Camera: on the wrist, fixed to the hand. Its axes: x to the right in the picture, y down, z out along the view.
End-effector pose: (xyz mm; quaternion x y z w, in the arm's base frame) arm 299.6 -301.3 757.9 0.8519 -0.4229 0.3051 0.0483
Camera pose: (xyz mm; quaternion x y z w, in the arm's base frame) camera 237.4 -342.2 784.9 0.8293 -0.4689 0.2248 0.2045
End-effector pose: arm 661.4 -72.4 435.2 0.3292 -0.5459 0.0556 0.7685
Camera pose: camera 667.4 -2.3 471.5 0.1851 -0.5442 -0.0462 0.8170
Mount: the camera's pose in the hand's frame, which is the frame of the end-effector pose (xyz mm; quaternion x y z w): 15.0 68.0 -37.7 -0.1822 0.0023 -0.0028 0.9833
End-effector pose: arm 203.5 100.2 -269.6 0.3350 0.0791 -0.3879 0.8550
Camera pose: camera 267.2 147.2 -269.5 0.1743 0.1514 -0.3686 0.9005
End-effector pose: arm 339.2 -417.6 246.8 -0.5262 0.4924 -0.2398 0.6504
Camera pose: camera 297.5 -424.4 179.8 -0.6368 0.5279 -0.1491 0.5419
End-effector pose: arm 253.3 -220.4 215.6 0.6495 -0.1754 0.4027 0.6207
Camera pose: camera 201.5 -192.0 268.4 0.5251 -0.2426 0.3637 0.7302
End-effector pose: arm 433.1 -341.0 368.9 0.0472 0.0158 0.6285 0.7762
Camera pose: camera 366.8 -310.4 338.2 -0.0965 -0.0971 0.6188 0.7735
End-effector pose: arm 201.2 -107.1 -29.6 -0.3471 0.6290 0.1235 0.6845
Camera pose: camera 133.4 -85.3 -64.3 -0.4681 0.5966 0.2333 0.6087
